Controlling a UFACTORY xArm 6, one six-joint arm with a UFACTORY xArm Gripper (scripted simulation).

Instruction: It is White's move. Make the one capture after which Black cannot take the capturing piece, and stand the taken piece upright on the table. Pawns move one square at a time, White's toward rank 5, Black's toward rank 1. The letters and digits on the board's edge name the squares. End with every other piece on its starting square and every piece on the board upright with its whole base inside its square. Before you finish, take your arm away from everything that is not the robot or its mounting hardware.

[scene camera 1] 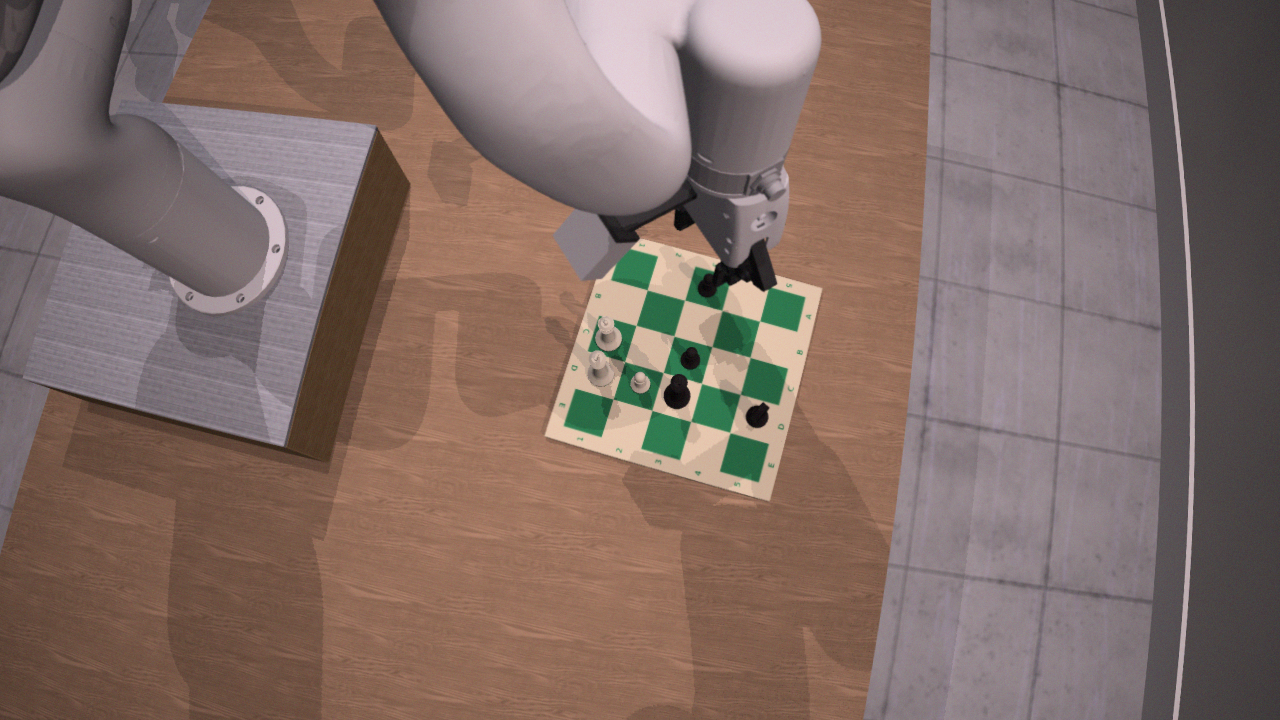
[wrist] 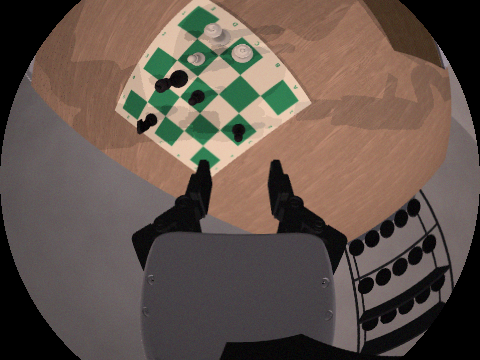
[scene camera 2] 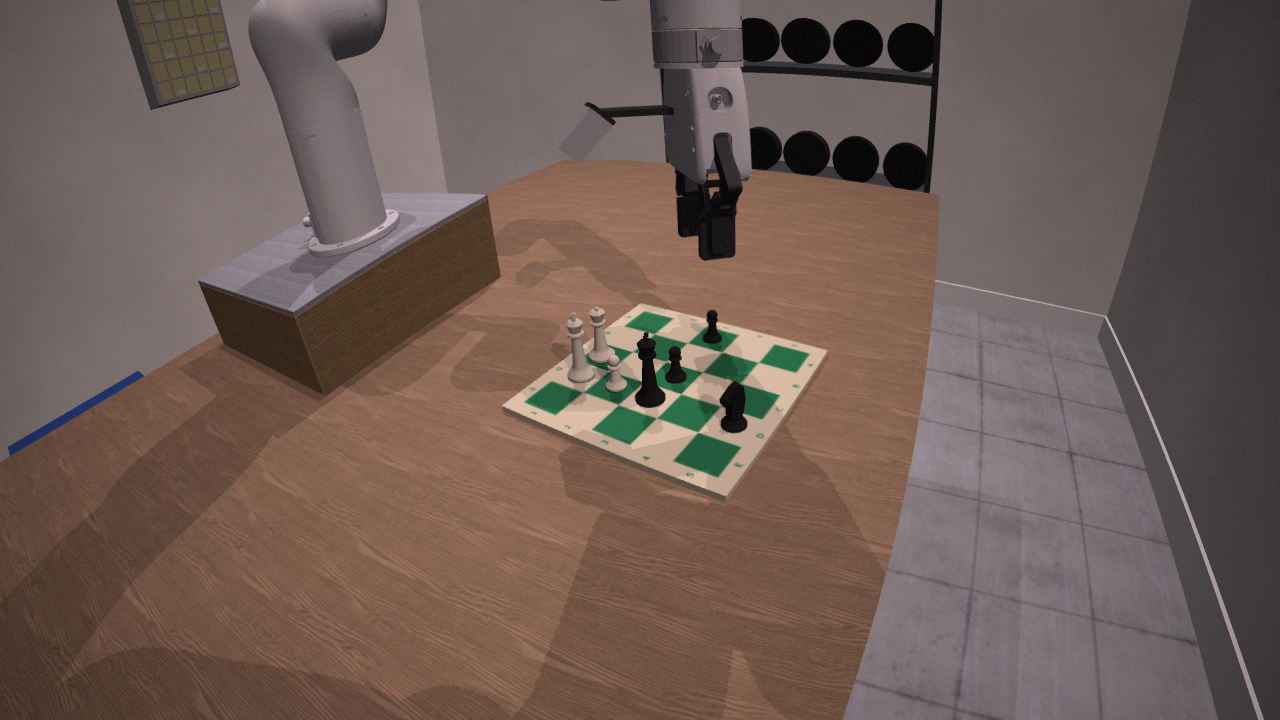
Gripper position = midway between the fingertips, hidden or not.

Observation:
I see my gripper (scene camera 2: 705,246).
My gripper is seen too in scene camera 1 (scene camera 1: 709,248) and in the wrist view (wrist: 239,171).

